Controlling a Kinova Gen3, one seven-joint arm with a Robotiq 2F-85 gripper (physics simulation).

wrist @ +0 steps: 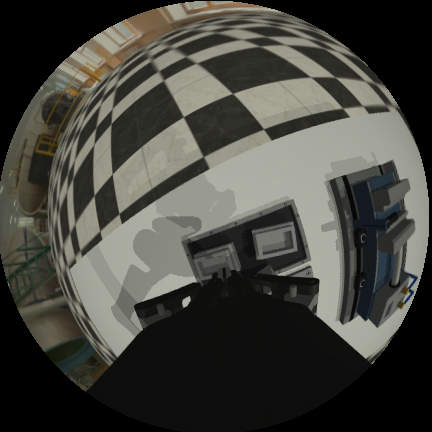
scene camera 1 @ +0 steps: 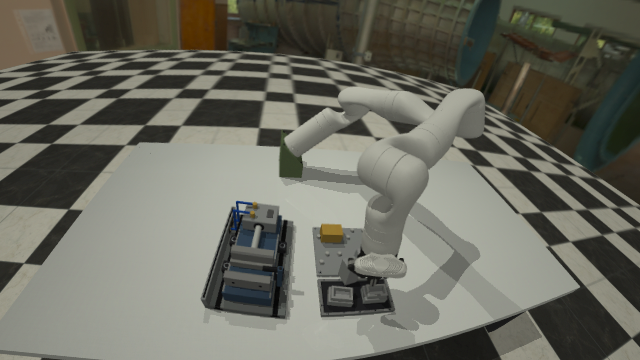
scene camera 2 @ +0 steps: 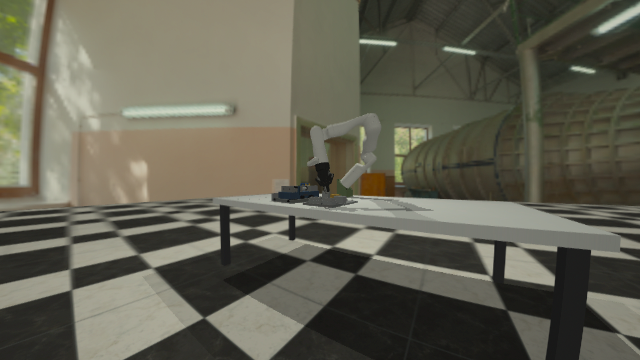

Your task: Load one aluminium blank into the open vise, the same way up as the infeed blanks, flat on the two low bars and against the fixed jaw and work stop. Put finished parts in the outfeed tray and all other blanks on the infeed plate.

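Seen in the pictures: gripper, fingertip midpoint: [wrist: 224, 274] [scene camera 1: 372, 283] [scene camera 2: 327, 193]; arm's base, link origin: [scene camera 1: 291, 147] [scene camera 2: 344, 184].
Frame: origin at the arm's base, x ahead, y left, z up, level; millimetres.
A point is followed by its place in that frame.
My gripper [scene camera 1: 372, 281] {z -38, x 539, y 192 mm} [scene camera 2: 323, 187] {z -38, x 539, y 192 mm} [wrist: 224, 274] {z -38, x 539, y 192 mm} is shut on nothing. It points down at the near edge of the dark outfeed tray [scene camera 1: 356, 309] {z -95, x 582, y 160 mm} [wrist: 241, 235] {z -95, x 571, y 163 mm}, at the tray's border with the grey pinned infeed plate [scene camera 1: 323, 263] {z -93, x 444, y 91 mm} [wrist: 301, 273] {z -93, x 476, y 90 mm}. Two grey pocketed parts lie in the tray: one [scene camera 1: 339, 296] {z -74, x 553, y 116 mm} [wrist: 275, 240] {z -74, x 550, y 119 mm} clear of the fingers, the other [scene camera 1: 376, 293] {z -75, x 551, y 213 mm} [wrist: 214, 259] {z -74, x 553, y 210 mm} right below the fingertips. A grey blank [scene camera 1: 346, 272] {z -46, x 501, y 135 mm} lies tilted on the plate's near end. The blue and grey vise [scene camera 1: 251, 256] {z -12, x 483, y -95 mm} [wrist: 381, 241] {z -32, x 483, y -44 mm} stands open to the left, with nothing between its jaws.
An orange block [scene camera 1: 331, 232] {z -57, x 361, y 117 mm} sits at the far end of the infeed plate. A green mount [scene camera 1: 290, 161] {z -27, x 58, y -2 mm} holds the arm's base at the back of the white table [scene camera 1: 133, 223] {z -101, x 348, y -495 mm} [scene camera 2: 447, 214] {z -101, x 502, y 735 mm}. The vise sits in a grey tray with blue hoses at its far end.
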